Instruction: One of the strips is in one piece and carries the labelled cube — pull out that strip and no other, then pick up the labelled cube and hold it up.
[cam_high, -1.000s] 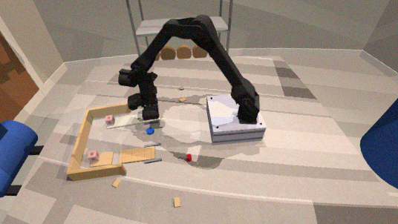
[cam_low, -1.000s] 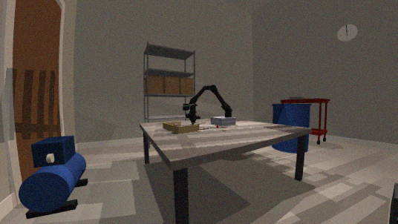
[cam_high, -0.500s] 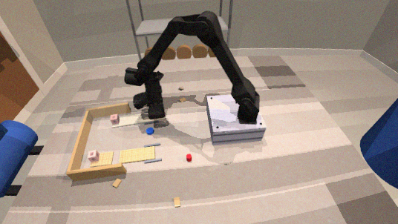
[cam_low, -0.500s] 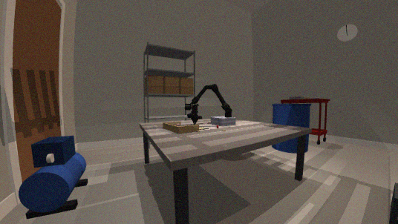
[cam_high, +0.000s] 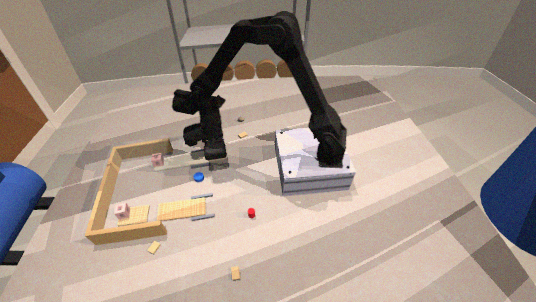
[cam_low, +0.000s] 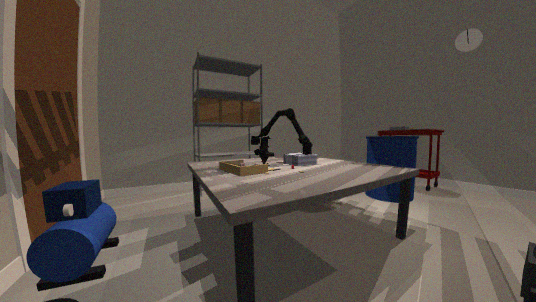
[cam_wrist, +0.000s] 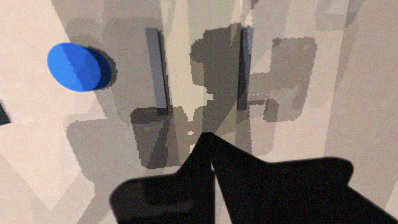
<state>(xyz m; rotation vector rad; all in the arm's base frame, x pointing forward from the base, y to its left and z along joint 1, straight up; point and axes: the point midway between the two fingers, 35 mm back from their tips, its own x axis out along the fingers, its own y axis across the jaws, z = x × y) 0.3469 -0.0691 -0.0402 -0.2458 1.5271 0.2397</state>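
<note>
Now: the blue disc 100 mm to the left of my gripper tip and 30 mm ahead of it. Round my gripper tip: red cylinder (210 mm to the left, 140 mm behind, 10 mm above).
</note>
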